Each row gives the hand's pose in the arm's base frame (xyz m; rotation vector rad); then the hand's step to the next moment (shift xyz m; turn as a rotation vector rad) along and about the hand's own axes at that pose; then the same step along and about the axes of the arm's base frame.
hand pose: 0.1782 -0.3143 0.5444 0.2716 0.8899 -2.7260
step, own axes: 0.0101 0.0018 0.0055 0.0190 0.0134 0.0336
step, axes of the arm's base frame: -0.0096 -0.0066 0.0008 -0.0172 -0.0341 0.0145
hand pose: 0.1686 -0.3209 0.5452 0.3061 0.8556 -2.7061
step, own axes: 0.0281 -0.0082 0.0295 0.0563 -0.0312 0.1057
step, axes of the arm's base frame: -0.0324 -0.0167 0.0200 -0.0751 -0.0492 0.0851
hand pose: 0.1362 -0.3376 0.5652 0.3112 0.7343 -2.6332
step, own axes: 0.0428 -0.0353 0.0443 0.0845 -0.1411 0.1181
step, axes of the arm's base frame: -0.0582 -0.0090 0.0397 -0.1483 0.0221 0.1361
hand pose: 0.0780 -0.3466 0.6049 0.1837 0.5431 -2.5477
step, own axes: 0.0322 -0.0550 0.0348 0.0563 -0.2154 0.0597
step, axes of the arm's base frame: -0.0569 0.0136 0.0430 -0.1615 0.1175 0.1150
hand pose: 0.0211 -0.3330 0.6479 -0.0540 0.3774 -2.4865
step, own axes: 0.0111 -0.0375 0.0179 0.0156 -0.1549 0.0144
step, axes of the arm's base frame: -0.0282 0.0178 0.0271 -0.0996 0.1064 0.0566
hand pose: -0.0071 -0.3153 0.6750 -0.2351 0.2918 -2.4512
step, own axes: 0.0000 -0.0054 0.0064 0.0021 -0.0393 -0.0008
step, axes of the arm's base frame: -0.0016 0.0032 0.0076 -0.0249 0.0288 0.0099
